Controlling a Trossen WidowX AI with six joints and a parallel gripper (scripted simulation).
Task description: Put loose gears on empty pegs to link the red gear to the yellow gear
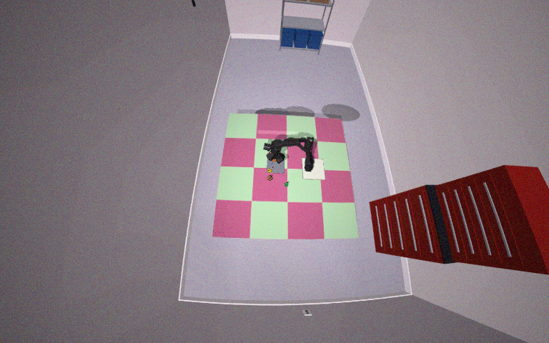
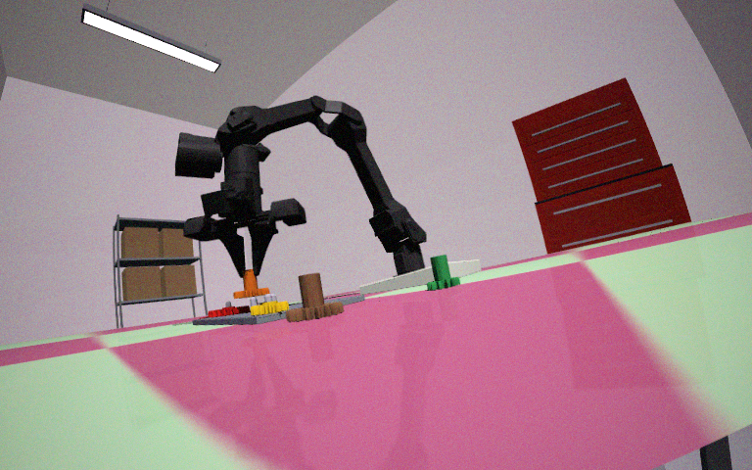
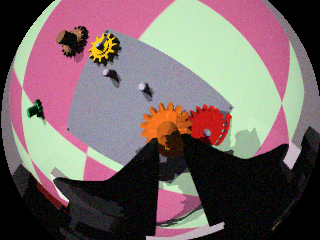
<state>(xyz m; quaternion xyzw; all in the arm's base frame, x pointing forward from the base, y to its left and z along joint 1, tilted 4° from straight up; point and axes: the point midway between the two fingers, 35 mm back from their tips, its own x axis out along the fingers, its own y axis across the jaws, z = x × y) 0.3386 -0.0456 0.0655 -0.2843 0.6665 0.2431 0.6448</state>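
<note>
Right now my gripper tip is 6 cm above the grey board, 2 cm to the right of it and 2 cm past it. From my gripper tip the other things lie so: orange gear (1 cm below); then red gear (5 cm to the right, 4 cm below, 2 cm ahead); then yellow gear (12 cm to the left, 4 cm below, 3 cm ahead).
</note>
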